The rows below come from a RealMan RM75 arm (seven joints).
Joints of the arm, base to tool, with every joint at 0 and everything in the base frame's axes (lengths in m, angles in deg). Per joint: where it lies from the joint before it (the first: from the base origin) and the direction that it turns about. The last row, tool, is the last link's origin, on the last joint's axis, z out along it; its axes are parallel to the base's.
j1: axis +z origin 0 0 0.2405
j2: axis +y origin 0 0 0
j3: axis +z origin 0 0 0.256
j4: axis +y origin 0 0 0
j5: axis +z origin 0 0 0.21
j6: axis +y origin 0 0 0
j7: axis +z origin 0 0 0.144
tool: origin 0 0 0
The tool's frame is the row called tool.
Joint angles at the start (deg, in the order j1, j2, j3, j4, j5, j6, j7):
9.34 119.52 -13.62 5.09 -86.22 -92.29 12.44
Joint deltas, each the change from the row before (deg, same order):
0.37 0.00 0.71 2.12 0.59 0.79 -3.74
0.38 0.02 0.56 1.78 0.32 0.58 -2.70
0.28 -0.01 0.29 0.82 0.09 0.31 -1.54
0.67 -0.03 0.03 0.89 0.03 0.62 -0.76
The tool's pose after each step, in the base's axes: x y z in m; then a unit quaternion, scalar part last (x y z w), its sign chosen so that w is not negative. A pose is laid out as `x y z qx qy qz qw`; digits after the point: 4 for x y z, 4 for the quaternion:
0.3505 0.1985 -0.0278 -0.7206 0.2004 0.3342 0.5735
0.3480 0.1998 -0.0322 -0.7194 0.1977 0.3265 0.5803
0.3465 0.2010 -0.0342 -0.7198 0.1940 0.3217 0.5837
0.3438 0.2043 -0.0374 -0.7221 0.1942 0.3210 0.5811

